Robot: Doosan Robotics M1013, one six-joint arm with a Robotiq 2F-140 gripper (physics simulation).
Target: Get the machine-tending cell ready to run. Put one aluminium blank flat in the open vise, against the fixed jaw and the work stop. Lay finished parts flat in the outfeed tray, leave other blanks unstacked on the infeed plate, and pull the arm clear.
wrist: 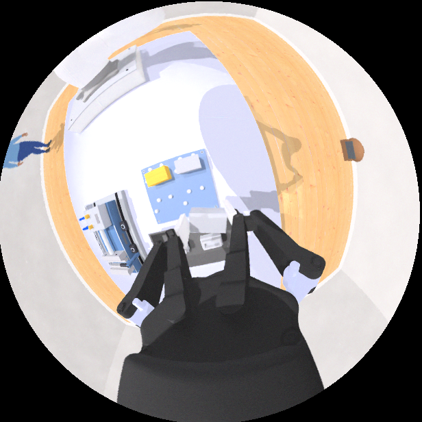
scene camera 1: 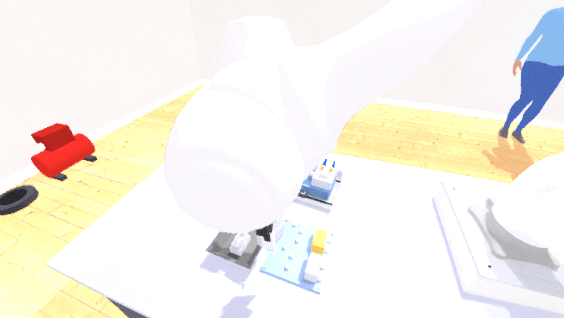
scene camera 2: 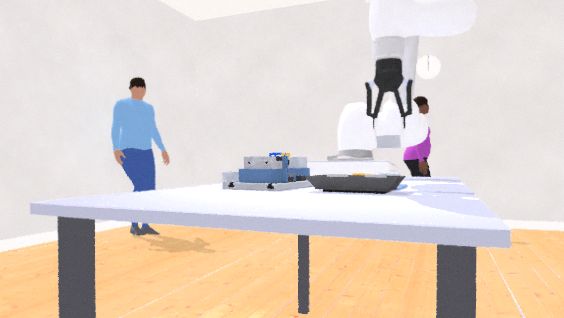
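Pixels of known places: gripper, fingertip midpoint: (scene camera 1: 274, 235) (scene camera 2: 389, 140); arm's base, origin of the base link: (scene camera 1: 508, 235) (scene camera 2: 355, 163).
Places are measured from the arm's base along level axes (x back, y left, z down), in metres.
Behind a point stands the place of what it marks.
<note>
My gripper (scene camera 2: 389, 134) {x -0.660, y 0.171, z -0.068 m} (wrist: 205, 213) is shut on an aluminium blank (scene camera 2: 388, 141) {x -0.690, y 0.170, z -0.065 m} (wrist: 208, 221), a plain silver block held level above the table. In the wrist view it overlaps the gap between infeed plate and tray. The dark outfeed tray (scene camera 1: 220, 245) {x -0.827, y 0.157, z 0.051 m} (scene camera 2: 355, 185) {x -0.822, y 0.092, z 0.052 m} (wrist: 202, 258) holds a silver stepped part (scene camera 1: 240, 243) {x -0.764, y 0.153, z 0.026 m} (wrist: 211, 242); fingers hide some of the tray. The light-blue infeed plate (scene camera 1: 276, 265) {x -0.656, y 0.174, z 0.064 m} (wrist: 172, 213) bears a silver blank (scene camera 1: 312, 268) {x -0.559, y 0.183, z 0.028 m} (wrist: 188, 164) and a yellow block (scene camera 1: 319, 242) {x -0.547, y 0.099, z 0.031 m} (wrist: 158, 176), apart. The blue vise (scene camera 1: 317, 189) {x -0.571, y -0.103, z 0.014 m} (scene camera 2: 262, 175) {x -0.778, y -0.174, z 0.031 m} (wrist: 116, 227) shows blue body between its jaws.
Blue and yellow nozzles (wrist: 86, 222) stand at the vise. The white robot base (scene camera 1: 457, 255) {x -0.148, y 0.057, z 0.048 m} (wrist: 110, 92) is on the same table (scene camera 2: 250, 205) {x -1.149, y -0.067, z 0.072 m}. A person in light blue (scene camera 1: 542, 80) (scene camera 2: 135, 125) and one in purple (scene camera 2: 419, 150) stand beyond it. The arm hides much in scene camera 1.
</note>
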